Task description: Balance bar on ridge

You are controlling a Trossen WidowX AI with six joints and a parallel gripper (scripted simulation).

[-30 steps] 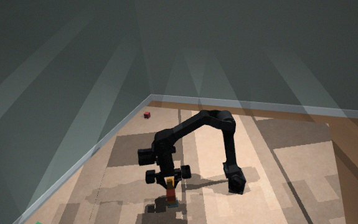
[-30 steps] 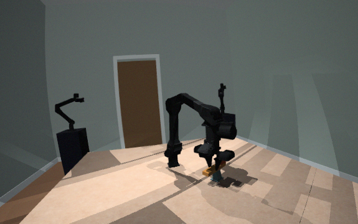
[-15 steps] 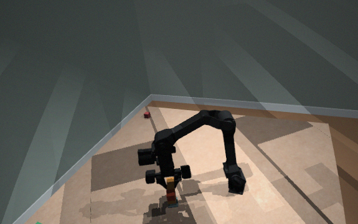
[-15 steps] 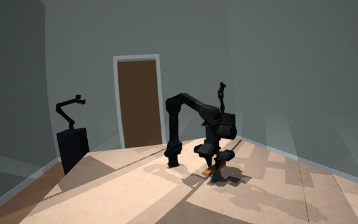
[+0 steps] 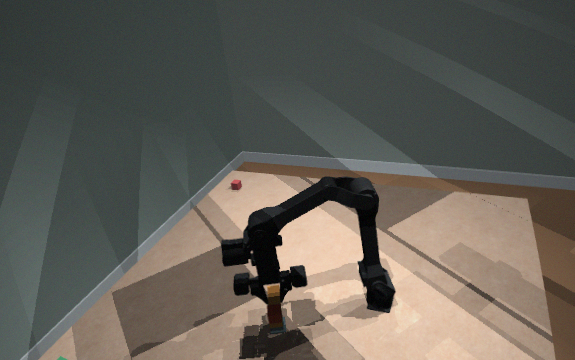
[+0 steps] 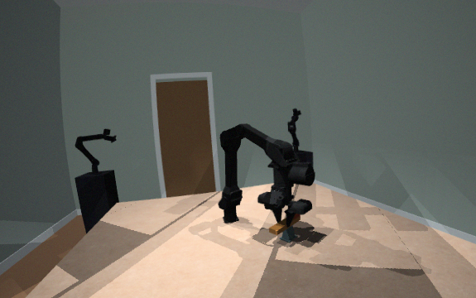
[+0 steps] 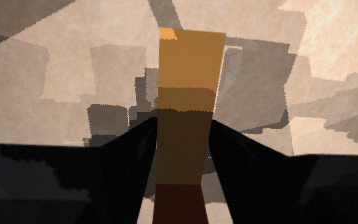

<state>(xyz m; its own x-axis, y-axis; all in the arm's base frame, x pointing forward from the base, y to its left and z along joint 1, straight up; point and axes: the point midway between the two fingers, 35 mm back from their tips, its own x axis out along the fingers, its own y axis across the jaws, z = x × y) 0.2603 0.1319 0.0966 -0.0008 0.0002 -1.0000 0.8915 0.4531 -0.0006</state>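
Now: gripper tip 3 cm to the right of the bar, 2 cm past it and 1 cm below it. Round my gripper tip: red cube 63 cm to the right, 48 cm ahead, 5 cm below.
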